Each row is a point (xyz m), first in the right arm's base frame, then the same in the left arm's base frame.
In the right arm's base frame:
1: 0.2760 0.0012 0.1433
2: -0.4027 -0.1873 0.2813
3: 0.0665 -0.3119 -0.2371
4: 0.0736 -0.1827 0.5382
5: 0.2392 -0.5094 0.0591
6: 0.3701 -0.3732 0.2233
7: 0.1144 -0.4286 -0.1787
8: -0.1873 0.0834 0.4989
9: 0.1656 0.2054 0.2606
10: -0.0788 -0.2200 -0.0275
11: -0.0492 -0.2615 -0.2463
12: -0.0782 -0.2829 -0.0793
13: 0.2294 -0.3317 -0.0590
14: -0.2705 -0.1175 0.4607
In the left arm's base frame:
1: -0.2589 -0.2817 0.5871
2: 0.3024 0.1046 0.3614
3: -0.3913 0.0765 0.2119
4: 0.0777 -0.0414 0.8315
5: -0.4077 0.2153 0.5821
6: -0.3819 0.0474 0.7659
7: -0.4251 0.1738 0.3053
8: 0.3267 -0.2165 0.6130
9: -0.0539 -0.4418 0.5896
10: -0.1350 0.0349 0.2897
11: -0.2933 0.0634 0.1329
12: -0.1810 0.0941 0.2578
13: -0.4222 0.0478 0.4504
14: 0.3190 -0.0002 0.5694

